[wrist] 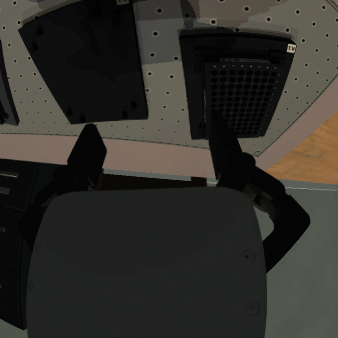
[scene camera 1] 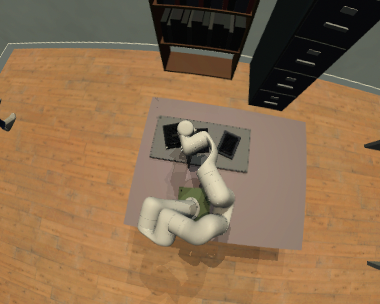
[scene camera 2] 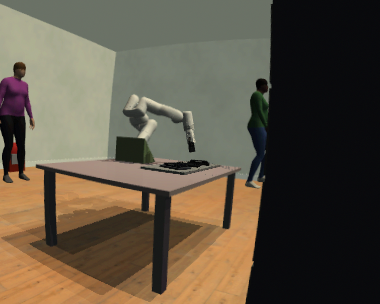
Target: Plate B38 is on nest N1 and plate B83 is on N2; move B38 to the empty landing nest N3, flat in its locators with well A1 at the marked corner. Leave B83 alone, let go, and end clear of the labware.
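Note:
A dark well plate [wrist: 245, 100] [scene camera 1: 171, 136] lies in a black nest [wrist: 195, 117] with a white A1 tag at one corner; it is at the right in the wrist view. The middle nest [wrist: 100, 70] looks empty, a dark surface with small corner locators. Another dark plate [scene camera 1: 230, 143] lies in the right-hand nest in scene camera 1. I cannot read the plate names or nest numbers. My gripper [wrist: 152, 130] [scene camera 2: 192, 147] is open and empty, raised above the nests. In the wrist view its fingers overlap the middle nest's near side and the plate's nest. The arm hides it in scene camera 1.
The nests stand on a grey perforated board [scene camera 1: 237, 162] [wrist: 160, 82] on the pink table [scene camera 1: 277, 190] [scene camera 2: 100, 172]. The arm's green base block [scene camera 2: 131, 149] stands behind the board. A bookcase [scene camera 1: 197, 46] and dark drawer cabinets stand beyond the table. Two people stand in the room.

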